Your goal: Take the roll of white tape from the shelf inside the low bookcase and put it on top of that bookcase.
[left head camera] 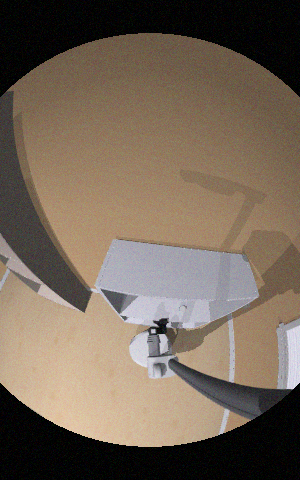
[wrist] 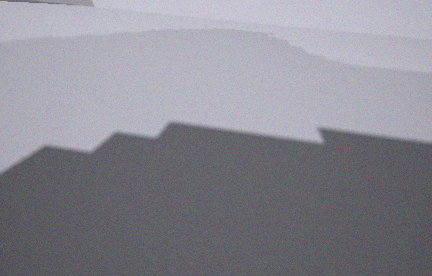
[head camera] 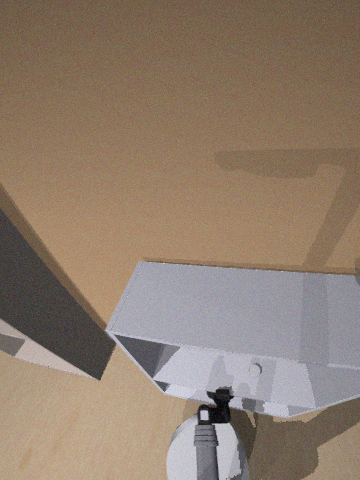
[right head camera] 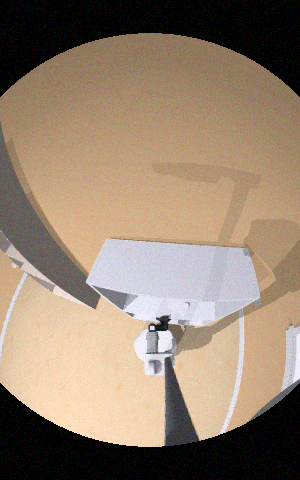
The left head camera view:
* low white bookcase: 224,279
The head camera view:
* low white bookcase: 297,317
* tall dark bookcase: 65,338
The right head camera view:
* low white bookcase: 225,275
